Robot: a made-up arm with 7 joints. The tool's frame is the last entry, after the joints. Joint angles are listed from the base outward. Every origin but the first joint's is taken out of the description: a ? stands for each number. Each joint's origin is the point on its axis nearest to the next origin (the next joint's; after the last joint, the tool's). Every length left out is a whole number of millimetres.
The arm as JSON. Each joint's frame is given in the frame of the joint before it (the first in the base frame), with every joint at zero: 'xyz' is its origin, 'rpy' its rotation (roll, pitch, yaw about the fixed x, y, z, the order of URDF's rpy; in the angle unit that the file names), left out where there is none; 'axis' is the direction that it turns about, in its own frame. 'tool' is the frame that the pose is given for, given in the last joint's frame.
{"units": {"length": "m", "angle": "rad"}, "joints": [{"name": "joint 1", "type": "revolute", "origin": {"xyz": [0.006, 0.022, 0.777], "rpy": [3.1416, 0.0, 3.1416]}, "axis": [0.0, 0.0, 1.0]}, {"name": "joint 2", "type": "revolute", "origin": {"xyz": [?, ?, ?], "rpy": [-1.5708, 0.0, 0.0]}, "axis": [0.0, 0.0, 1.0]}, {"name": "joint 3", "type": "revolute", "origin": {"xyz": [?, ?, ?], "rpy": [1.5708, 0.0, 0.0]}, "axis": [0.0, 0.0, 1.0]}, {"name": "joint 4", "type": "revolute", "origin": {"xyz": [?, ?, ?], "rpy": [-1.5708, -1.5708, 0.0]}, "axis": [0.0, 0.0, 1.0]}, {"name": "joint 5", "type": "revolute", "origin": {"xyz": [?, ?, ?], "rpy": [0.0, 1.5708, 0.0]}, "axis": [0.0, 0.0, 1.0]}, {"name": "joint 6", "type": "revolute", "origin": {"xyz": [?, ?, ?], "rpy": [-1.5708, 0.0, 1.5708]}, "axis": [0.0, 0.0, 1.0]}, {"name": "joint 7", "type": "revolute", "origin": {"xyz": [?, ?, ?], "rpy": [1.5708, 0.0, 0.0]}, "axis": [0.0, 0.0, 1.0]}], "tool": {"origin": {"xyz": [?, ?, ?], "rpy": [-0.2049, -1.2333, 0.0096]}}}
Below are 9 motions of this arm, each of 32 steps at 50 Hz.
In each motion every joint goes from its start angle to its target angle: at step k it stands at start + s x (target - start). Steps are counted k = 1, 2, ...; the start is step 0. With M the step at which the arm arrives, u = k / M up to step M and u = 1 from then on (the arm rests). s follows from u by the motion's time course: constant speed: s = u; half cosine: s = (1 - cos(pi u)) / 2; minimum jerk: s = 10 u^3 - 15 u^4 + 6 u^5.
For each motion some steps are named. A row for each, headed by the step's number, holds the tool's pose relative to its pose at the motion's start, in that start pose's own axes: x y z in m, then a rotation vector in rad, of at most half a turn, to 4 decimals.
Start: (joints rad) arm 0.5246 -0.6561 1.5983 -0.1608 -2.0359 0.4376 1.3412
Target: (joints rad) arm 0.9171 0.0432 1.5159 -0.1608 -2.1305 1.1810 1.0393
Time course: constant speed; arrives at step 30
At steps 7, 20, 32:
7: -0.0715 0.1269 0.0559 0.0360 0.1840 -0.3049
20: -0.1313 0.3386 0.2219 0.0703 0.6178 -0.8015
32: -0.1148 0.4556 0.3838 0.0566 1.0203 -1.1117

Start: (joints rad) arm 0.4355 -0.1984 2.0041 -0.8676 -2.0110 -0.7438 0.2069
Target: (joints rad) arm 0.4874 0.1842 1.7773 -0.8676 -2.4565 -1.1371 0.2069
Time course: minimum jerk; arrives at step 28
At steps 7, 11, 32:
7: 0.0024 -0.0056 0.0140 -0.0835 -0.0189 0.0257
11: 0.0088 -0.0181 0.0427 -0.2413 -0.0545 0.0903
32: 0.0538 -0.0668 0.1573 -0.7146 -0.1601 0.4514

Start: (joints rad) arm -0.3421 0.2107 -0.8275 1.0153 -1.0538 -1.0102 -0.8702
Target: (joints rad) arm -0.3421 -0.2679 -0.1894 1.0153 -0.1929 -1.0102 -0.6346
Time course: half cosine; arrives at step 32
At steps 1, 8, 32:
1: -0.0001 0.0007 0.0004 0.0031 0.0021 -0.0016
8: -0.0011 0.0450 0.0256 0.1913 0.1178 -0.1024
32: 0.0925 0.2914 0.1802 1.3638 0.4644 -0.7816

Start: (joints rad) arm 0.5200 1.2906 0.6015 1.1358 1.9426 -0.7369 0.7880
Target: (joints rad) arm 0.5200 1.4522 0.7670 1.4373 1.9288 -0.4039 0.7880
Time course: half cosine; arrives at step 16
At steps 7, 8, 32:
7: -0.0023 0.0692 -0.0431 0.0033 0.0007 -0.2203
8: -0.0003 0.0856 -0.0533 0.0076 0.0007 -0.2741
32: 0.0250 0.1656 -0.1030 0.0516 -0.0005 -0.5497

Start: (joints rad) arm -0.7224 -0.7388 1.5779 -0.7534 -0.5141 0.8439 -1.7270
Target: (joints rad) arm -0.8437 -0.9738 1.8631 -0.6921 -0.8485 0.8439 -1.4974
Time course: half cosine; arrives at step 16
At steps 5, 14, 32:
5: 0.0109 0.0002 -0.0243 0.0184 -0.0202 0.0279
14: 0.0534 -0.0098 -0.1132 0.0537 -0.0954 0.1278
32: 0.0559 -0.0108 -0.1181 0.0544 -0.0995 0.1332

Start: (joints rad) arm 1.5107 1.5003 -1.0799 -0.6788 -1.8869 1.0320 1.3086
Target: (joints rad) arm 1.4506 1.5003 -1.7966 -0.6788 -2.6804 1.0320 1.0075
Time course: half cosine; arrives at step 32
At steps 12, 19, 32:
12: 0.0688 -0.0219 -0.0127 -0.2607 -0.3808 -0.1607
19: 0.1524 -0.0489 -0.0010 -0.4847 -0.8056 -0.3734
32: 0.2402 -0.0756 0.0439 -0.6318 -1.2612 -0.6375

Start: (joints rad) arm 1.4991 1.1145 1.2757 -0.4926 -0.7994 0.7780 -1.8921
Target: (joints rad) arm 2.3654 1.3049 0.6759 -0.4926 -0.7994 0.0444 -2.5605
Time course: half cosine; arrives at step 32
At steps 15, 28, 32:
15: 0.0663 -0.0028 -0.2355 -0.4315 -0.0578 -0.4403
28: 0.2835 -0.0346 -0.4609 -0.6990 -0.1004 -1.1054
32: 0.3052 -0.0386 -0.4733 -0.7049 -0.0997 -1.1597

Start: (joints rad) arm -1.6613 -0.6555 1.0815 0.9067 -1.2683 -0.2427 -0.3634
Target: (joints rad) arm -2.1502 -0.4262 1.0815 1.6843 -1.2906 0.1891 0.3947
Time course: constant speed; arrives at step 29
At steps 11, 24, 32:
11: -0.0116 -0.2496 0.0300 0.1118 0.2278 0.5816
24: 0.0983 -0.4883 0.1099 0.2117 0.7074 1.1354
32: 0.1672 -0.5517 0.1436 0.2317 0.9413 1.2969

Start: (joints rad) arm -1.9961 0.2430 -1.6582 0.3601 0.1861 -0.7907 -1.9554
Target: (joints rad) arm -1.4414 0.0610 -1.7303 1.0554 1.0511 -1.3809 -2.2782
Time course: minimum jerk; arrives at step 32
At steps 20, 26, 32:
20: 0.1562 -0.1455 0.0649 0.0194 0.6410 0.6445
26: 0.2362 -0.1604 0.0675 -0.1011 0.7953 0.8907
32: 0.2542 -0.1607 0.0673 -0.1354 0.8221 0.9453

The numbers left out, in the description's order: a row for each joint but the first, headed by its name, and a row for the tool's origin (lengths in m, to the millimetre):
joint 2: 0.027 0.004 0.0
joint 3: 0.027 0.331 0.0
joint 4: -0.016 -0.044 0.0
joint 5: -0.351 0.024 0.0
joint 6: -0.02 -0.004 0.0
joint 7: 0.022 0.1 0.0
tool: -0.006 -0.009 0.0

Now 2 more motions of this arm.
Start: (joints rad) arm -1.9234 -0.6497 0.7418 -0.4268 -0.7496 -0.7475 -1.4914
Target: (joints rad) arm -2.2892 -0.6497 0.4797 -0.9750 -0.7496 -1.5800 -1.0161
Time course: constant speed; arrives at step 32
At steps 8, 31, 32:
8: 0.0055 0.0853 -0.0310 0.1632 -0.0688 -0.3193
31: 0.1307 0.3127 -0.1011 0.7212 -0.5297 -1.1994
32: 0.1389 0.3206 -0.1026 0.7459 -0.5568 -1.2363

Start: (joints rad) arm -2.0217 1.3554 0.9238 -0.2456 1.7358 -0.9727 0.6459
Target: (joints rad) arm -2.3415 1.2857 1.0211 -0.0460 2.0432 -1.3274 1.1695
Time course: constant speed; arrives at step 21
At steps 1, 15, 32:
1: -0.0026 -0.0057 -0.0014 0.0331 -0.0266 0.0138
15: -0.0241 -0.0831 -0.0166 0.4735 -0.3879 0.2364
32: -0.0252 -0.1150 -0.0195 0.6449 -0.5378 0.3465

